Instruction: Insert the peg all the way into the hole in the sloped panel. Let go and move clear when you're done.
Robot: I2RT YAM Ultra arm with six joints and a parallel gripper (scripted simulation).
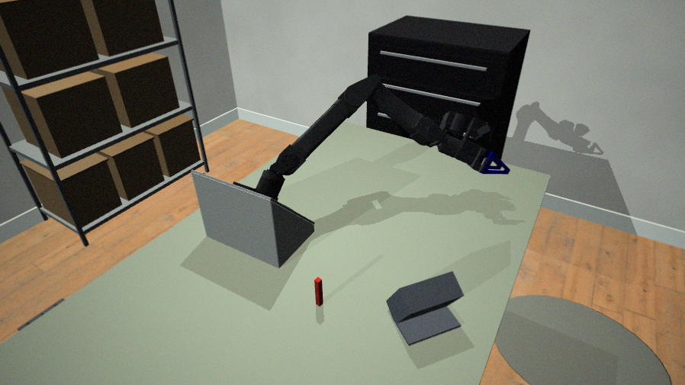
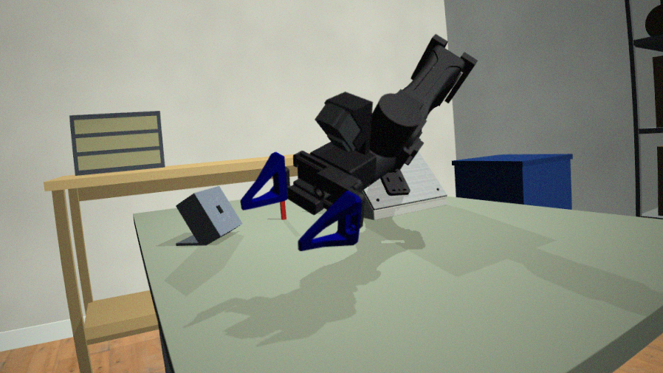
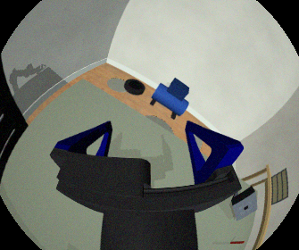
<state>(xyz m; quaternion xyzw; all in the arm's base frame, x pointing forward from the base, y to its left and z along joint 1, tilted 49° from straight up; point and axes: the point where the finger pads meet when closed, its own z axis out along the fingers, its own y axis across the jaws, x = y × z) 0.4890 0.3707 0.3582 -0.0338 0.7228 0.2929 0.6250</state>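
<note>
The peg lies 63 cm to the right of my hand, 22 cm behind it and 8 cm below it.
</note>
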